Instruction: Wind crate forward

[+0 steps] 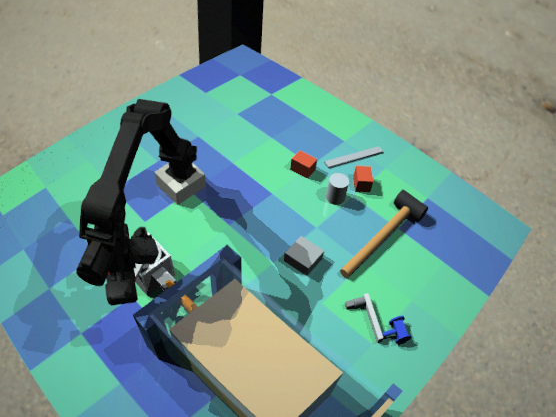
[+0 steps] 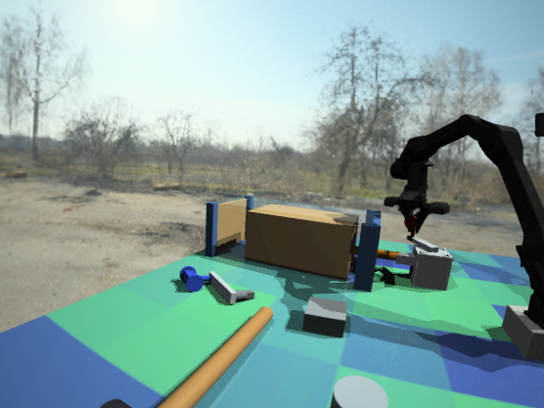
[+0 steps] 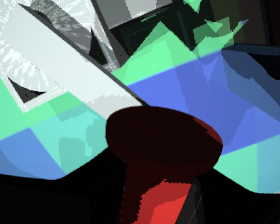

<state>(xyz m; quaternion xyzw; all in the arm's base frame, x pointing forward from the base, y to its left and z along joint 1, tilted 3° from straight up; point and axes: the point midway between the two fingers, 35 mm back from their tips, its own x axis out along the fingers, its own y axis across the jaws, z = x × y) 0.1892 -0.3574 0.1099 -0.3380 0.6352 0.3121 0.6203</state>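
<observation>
The red knob lies 2 cm above my gripper tip. Round my gripper tip: grey winch (9 cm to the left, 8 cm below, 5 cm behind); then red-knobbed crank (4 cm to the left, 1 cm below, 1 cm behind); then blue frame (12 cm ahead, 8 cm to the left, 1 cm below).
</observation>
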